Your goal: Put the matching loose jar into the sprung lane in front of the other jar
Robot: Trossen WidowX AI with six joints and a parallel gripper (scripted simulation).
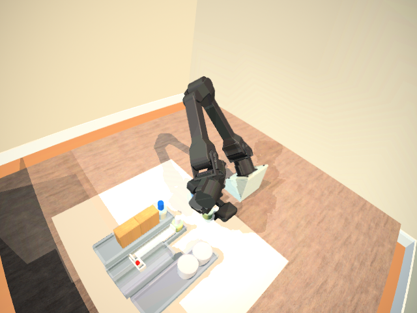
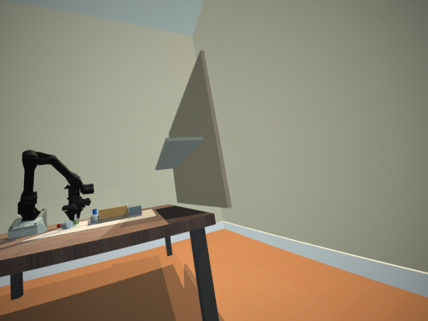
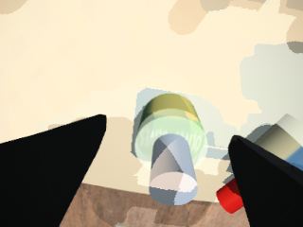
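My gripper tip is 260 mm short of the grey rack, 40 mm to the right of it and 10 mm above it. The rest, counted from my gripper tip: red knob: 290 mm ahead, 60 mm to the left, 40 mm above.
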